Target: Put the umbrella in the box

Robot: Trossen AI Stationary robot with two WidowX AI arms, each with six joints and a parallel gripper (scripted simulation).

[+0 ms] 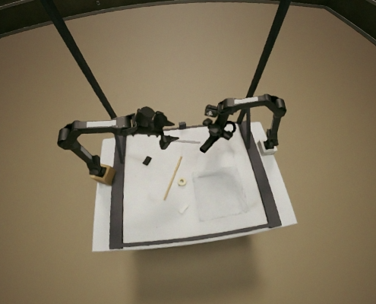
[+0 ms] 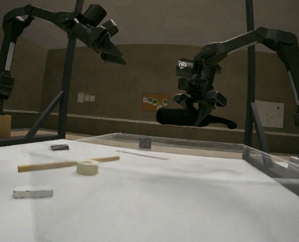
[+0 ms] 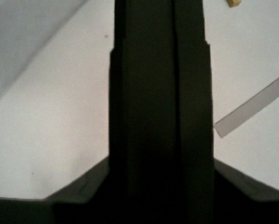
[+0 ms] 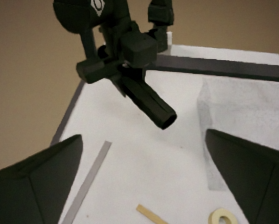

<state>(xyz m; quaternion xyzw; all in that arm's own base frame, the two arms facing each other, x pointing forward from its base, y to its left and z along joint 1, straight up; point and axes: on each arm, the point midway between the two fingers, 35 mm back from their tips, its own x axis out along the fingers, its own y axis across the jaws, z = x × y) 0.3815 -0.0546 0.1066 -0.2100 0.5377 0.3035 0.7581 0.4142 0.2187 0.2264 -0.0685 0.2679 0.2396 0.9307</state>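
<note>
Now: the clear storage box 320 mm ahead of my left hand, 110 mm below it and 50 mm to the right of it. Also, from my left hand: grey strip 170 mm to the right, 160 mm below, 90 mm behind; folded black umbrella 30 mm to the left, 20 mm below, 10 mm ahead; wooden stick 290 mm to the right, 160 mm ahead, 150 mm below.
</note>
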